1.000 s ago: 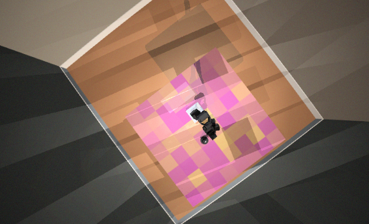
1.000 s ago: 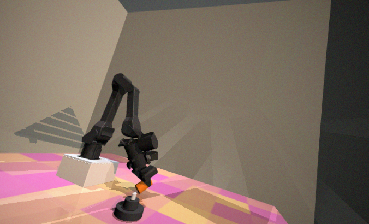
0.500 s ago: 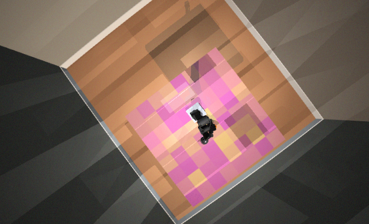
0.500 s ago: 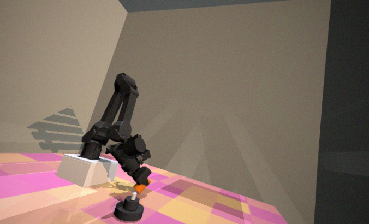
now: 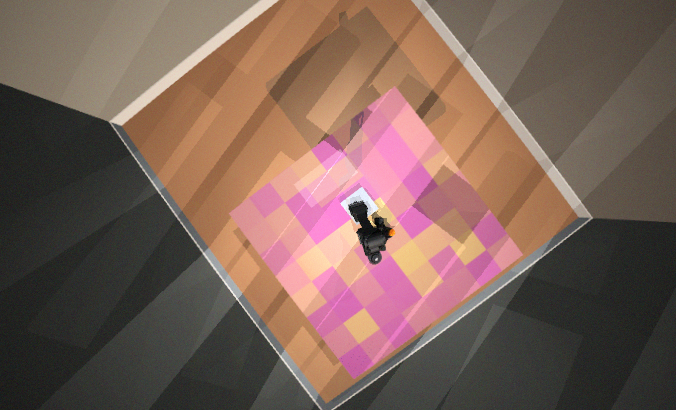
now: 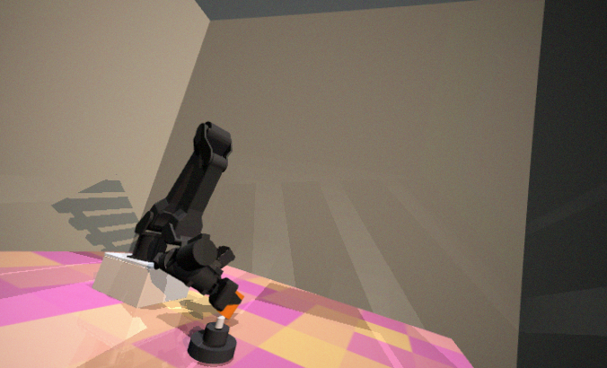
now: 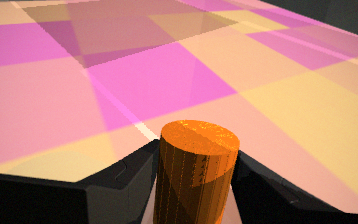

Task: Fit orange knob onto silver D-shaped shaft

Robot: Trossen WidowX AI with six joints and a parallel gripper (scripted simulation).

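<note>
Right now the orange knob is 10 mm to the right of my gripper tip and 10 mm behind it. Also, from my gripper tip: dark round pedestal 180 mm to the right, 30 mm ahead, 10 mm below.
</note>
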